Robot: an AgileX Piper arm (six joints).
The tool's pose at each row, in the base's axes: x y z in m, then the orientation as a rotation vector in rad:
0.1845, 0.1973, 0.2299, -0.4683, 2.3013, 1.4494
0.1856, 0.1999, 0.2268, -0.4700, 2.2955, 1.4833
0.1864, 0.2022, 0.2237, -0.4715, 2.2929, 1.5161
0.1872, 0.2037, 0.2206, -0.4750, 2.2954, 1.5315
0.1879, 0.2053, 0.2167, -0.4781, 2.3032, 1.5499
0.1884, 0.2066, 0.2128, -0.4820, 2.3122, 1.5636
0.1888, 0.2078, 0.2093, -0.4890, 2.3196, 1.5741
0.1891, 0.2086, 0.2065, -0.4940, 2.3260, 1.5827
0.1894, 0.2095, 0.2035, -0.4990, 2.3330, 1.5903
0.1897, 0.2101, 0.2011, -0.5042, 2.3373, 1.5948
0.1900, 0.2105, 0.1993, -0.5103, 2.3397, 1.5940
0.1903, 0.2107, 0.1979, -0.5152, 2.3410, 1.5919
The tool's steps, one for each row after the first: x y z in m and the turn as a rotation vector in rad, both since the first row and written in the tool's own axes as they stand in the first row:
0.0003, -0.0019, 0.0037, -0.0240, 0.0055, 0.0090
0.0010, -0.0037, 0.0072, -0.0463, 0.0133, 0.0194
0.0016, -0.0059, 0.0099, -0.0563, 0.0211, 0.0247
0.0028, -0.0086, 0.0130, -0.0667, 0.0335, 0.0341
0.0041, -0.0113, 0.0158, -0.0739, 0.0458, 0.0418
0.0054, -0.0138, 0.0183, -0.0798, 0.0576, 0.0460
0.0064, -0.0158, 0.0202, -0.0845, 0.0671, 0.0499
0.0075, -0.0179, 0.0222, -0.0883, 0.0768, 0.0538
0.0084, -0.0197, 0.0237, -0.0909, 0.0837, 0.0551
0.0090, -0.0210, 0.0249, -0.0908, 0.0882, 0.0530
0.0093, -0.0222, 0.0256, -0.0898, 0.0909, 0.0505

